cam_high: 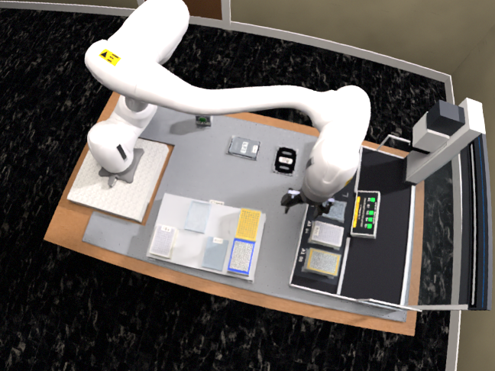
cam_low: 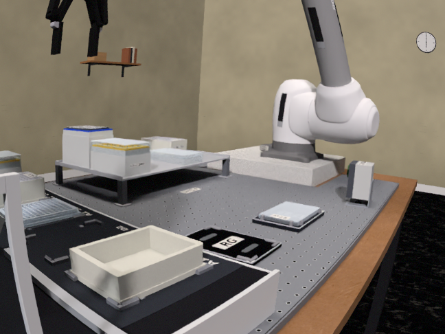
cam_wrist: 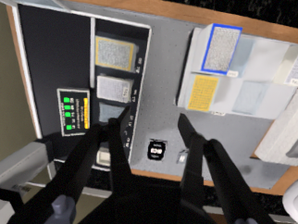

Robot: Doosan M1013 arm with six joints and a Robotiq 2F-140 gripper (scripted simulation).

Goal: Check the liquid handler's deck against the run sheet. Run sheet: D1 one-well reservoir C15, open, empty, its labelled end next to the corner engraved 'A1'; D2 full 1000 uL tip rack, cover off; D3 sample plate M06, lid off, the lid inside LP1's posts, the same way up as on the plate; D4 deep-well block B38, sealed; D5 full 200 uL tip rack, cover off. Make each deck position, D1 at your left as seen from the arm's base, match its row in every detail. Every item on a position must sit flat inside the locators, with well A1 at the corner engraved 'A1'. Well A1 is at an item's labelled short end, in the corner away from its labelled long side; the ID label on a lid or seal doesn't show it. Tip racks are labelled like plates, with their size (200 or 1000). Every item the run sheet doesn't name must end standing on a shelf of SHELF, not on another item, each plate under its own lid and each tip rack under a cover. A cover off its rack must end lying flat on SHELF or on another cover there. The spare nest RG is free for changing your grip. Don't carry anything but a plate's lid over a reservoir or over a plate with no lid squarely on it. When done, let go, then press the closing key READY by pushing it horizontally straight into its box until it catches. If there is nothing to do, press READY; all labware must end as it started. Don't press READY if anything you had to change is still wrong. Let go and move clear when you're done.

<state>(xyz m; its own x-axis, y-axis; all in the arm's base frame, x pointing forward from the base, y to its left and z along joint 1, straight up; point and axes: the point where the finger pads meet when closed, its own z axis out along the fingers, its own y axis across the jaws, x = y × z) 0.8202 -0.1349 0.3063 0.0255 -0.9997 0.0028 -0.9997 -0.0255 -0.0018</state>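
Right now the blue-rimmed tip rack is 170 mm behind my hand, 150 mm to the right of it and 220 mm below it. The rest, counted from my hand: shelf 330 mm behind, 100 mm to the right, 290 mm below; then RG nest 70 mm behind, 350 mm to the left, 350 mm below; then clear plate 170 mm ahead, 140 mm to the left, 290 mm below.
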